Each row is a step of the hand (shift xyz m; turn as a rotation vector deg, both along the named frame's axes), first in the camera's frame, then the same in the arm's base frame.
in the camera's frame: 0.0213 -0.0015 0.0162 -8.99 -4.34 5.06
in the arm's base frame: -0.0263 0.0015 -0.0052 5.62 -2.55 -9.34
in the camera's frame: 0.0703 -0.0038 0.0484 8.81 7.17 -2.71
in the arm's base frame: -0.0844 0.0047 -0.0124 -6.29 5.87 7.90
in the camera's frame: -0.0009 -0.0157 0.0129 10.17 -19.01 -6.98
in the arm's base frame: -0.0058 -0.0120 -0.0153 -7.34 -20.60 5.94
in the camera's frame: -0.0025 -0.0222 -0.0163 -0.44 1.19 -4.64
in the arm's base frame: 0.0079 -0.0253 0.0078 2.48 0.05 4.12
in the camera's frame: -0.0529 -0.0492 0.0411 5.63 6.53 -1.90
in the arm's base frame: 0.0267 -0.0352 -0.0704 -3.83 5.60 5.66
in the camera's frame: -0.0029 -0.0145 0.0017 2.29 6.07 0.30
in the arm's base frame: 0.0009 -0.0135 -0.0062 -1.80 5.84 2.19
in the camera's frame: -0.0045 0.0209 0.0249 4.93 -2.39 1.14
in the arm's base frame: -0.0054 0.0265 -0.0186 -5.08 -2.28 0.58
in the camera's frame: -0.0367 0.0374 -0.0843 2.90 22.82 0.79
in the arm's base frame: 0.0719 0.0175 0.0662 -1.50 22.16 6.03
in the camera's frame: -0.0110 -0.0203 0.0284 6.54 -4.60 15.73
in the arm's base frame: -0.0037 -0.0122 -0.0343 -12.98 -0.95 -11.92
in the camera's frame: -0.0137 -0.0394 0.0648 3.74 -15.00 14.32
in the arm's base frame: -0.0182 -0.0218 -0.0716 -10.51 -11.24 -14.39
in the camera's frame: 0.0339 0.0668 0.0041 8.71 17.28 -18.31
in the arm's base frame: -0.0280 0.0641 0.0271 1.19 11.88 23.81
